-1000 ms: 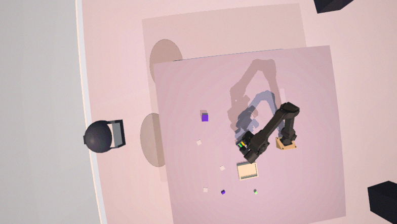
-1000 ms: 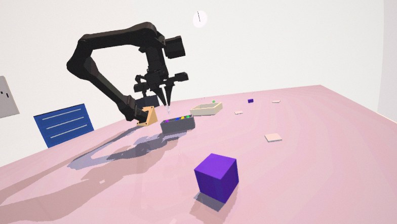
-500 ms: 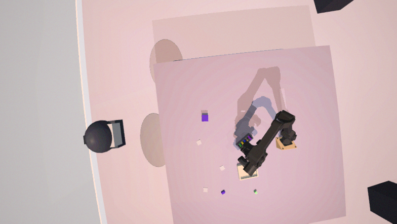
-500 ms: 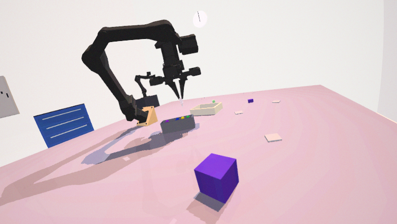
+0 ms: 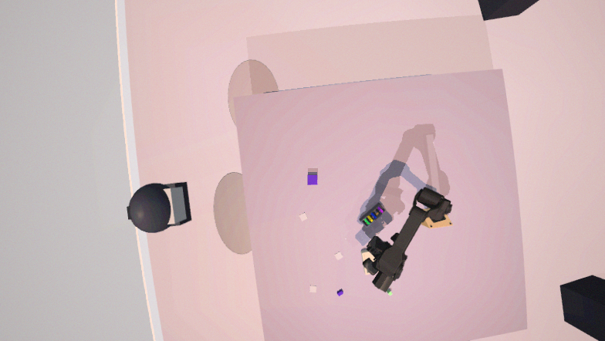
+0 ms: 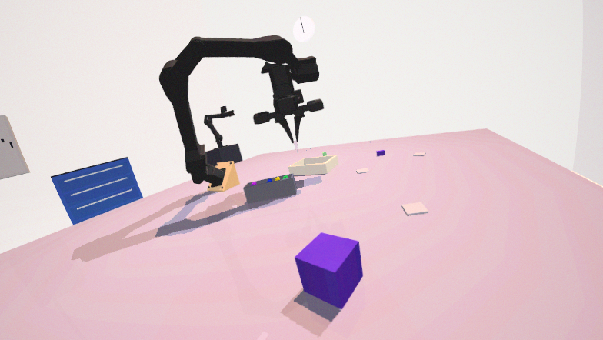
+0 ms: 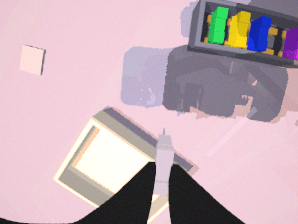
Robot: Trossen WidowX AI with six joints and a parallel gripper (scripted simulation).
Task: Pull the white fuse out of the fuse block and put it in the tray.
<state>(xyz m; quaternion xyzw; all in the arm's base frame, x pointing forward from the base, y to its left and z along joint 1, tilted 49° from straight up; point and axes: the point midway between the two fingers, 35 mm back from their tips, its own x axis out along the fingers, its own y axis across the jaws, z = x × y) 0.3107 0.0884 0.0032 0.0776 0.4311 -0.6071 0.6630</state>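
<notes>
My gripper tip is now 10 cm above the cream tray and 9 cm to the right of it. The rest, counted from my gripper tip: yellow fuse (11 cm to the right, 8 cm below); green fuse (10 cm to the right, 8 cm below, 1 cm ahead); white fuse (1 cm below).
</notes>
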